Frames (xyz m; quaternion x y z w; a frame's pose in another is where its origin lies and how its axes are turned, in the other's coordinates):
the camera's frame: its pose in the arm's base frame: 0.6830 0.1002 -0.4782 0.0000 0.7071 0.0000 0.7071
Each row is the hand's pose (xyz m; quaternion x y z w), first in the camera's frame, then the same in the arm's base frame.
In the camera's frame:
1: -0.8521 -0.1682 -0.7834 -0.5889 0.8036 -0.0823 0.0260
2: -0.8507 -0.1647 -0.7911 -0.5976 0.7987 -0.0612 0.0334
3: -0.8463 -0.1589 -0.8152 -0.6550 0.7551 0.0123 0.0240
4: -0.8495 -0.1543 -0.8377 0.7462 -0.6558 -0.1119 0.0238
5: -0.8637 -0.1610 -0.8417 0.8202 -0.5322 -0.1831 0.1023
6: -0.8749 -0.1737 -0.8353 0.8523 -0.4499 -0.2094 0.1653
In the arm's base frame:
1: -0.1004 -0.0680 0.3739 0.4746 -0.5866 -0.3582 0.5498
2: -0.1081 -0.0645 0.3725 0.4659 -0.5884 -0.3793 0.5412
3: -0.1322 -0.0587 0.3681 0.4545 -0.5509 -0.4719 0.5170
4: -0.1547 -0.0541 0.3713 0.4485 -0.4469 -0.6068 0.4806
5: -0.1587 -0.0608 0.3855 0.4505 -0.3040 -0.7095 0.4487
6: -0.1523 -0.0735 0.3967 0.4546 -0.2012 -0.7507 0.4350

